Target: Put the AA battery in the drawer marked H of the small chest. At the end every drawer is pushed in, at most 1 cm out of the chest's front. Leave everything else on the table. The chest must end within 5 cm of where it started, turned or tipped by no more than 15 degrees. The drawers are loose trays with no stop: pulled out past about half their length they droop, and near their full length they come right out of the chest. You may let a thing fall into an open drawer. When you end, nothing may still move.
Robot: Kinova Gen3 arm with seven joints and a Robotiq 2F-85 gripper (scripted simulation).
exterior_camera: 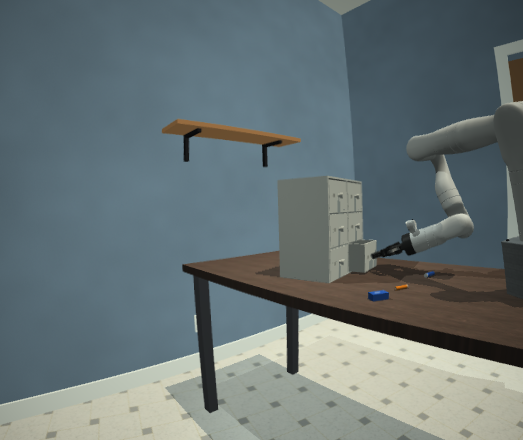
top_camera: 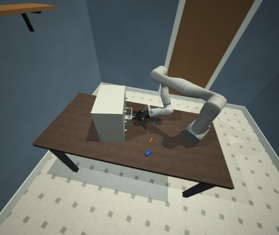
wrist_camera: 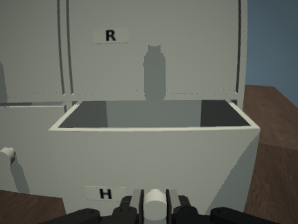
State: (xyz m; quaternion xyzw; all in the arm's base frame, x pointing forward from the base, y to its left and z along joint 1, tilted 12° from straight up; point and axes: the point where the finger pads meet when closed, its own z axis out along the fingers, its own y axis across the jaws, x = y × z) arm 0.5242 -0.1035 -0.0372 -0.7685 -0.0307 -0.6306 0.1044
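Now: hand 110 mm short of the drawer marked H, 20 mm to the right of it and 30 mm above it. From my hand the other things lie so: blue block: 170 mm behind, 300 mm to the left, 50 mm below; orange AA battery: 170 mm behind, 180 mm to the left, 60 mm below.
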